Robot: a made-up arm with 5 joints.
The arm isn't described. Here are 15 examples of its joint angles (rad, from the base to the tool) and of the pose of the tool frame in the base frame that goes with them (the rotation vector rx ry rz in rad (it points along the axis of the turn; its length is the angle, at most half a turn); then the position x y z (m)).
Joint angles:
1: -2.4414 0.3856 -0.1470 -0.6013 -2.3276
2: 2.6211 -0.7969 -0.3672 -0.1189 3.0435
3: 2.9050 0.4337 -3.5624 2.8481 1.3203
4: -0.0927 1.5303 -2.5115 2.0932 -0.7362
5: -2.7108 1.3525 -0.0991 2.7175 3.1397
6: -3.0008 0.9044 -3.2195 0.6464 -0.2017
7: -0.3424 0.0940 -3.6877 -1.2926 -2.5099
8: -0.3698 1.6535 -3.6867 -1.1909 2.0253
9: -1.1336 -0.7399 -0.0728 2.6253 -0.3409
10: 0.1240 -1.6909 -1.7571 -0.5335 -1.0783
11: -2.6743 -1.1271 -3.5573 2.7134 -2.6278
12: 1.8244 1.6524 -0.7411 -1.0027 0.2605
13: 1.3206 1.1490 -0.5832 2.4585 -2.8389
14: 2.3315 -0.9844 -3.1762 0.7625 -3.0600
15: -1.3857 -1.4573 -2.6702 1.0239 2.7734
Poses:
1: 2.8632 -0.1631 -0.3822 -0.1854 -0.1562 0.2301
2: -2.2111 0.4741 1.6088 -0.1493 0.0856 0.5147
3: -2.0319 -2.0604 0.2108 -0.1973 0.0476 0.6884
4: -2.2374 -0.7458 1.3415 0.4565 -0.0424 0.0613
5: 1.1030 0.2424 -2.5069 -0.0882 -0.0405 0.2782
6: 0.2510 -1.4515 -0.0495 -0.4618 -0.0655 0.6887
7: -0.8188 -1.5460 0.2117 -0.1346 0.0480 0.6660
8: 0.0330 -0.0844 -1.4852 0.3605 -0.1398 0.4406
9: -1.3585 0.5685 1.3918 -0.0180 0.0384 0.3614
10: -0.8430 -0.5782 2.0337 -0.5086 -0.0634 0.5180
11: 1.4019 -0.0326 -1.8664 0.3685 0.1859 0.5013
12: -2.1725 -2.1576 -0.0706 -0.0493 0.1903 -0.0529
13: 0.0639 -0.1146 1.6213 0.0298 0.1166 0.2034
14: 0.2984 -0.1426 2.3966 0.3560 -0.3740 0.6269
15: 0.0211 0.0378 -1.7537 -0.1029 0.5496 0.5418
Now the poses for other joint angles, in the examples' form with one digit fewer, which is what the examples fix.
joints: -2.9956 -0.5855 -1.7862 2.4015 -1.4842
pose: -2.269 2.138 -0.029 -0.077 -0.011 0.665
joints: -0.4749 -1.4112 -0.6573 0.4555 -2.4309
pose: 0.856 1.270 0.188 -0.005 0.003 0.610
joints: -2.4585 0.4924 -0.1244 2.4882 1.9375
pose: 0.227 0.313 2.597 -0.044 -0.036 0.333
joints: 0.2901 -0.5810 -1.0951 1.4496 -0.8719
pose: 2.557 1.679 0.333 0.192 0.057 0.558
